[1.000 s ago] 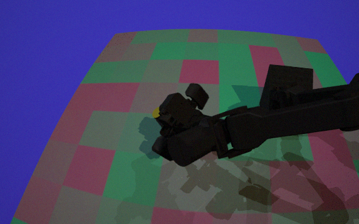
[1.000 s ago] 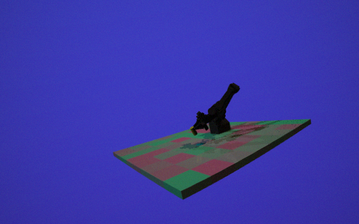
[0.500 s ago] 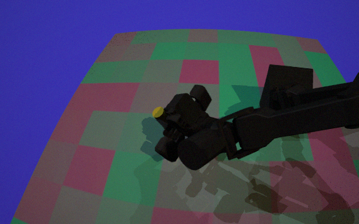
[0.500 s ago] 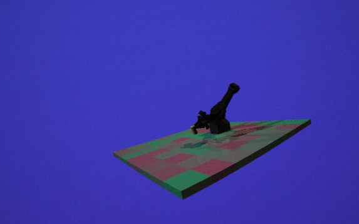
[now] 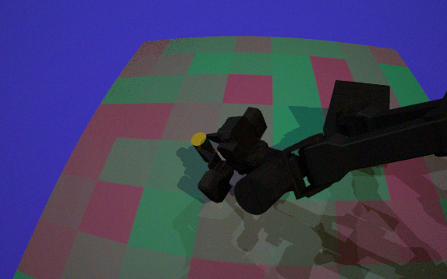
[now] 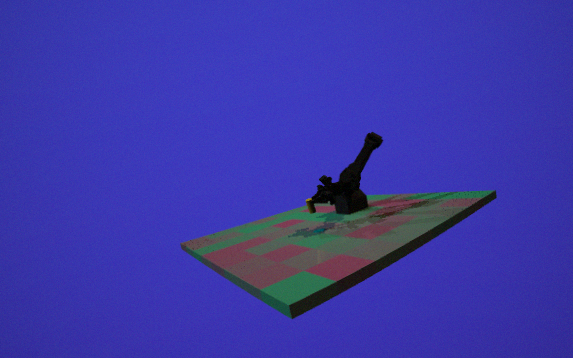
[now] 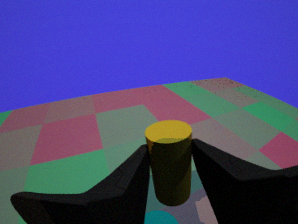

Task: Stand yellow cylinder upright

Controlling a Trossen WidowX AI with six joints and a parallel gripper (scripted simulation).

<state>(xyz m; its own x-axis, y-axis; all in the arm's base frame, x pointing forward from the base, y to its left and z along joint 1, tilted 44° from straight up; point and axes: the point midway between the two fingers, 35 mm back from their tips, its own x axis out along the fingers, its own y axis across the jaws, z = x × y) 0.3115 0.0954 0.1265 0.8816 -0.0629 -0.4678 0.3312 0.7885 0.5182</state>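
The cyan circle is 20 mm behind my gripper tip, 10 mm to the left of it and 150 mm below it. Also, from my gripper tip: yellow tall cylinder (20 mm below).
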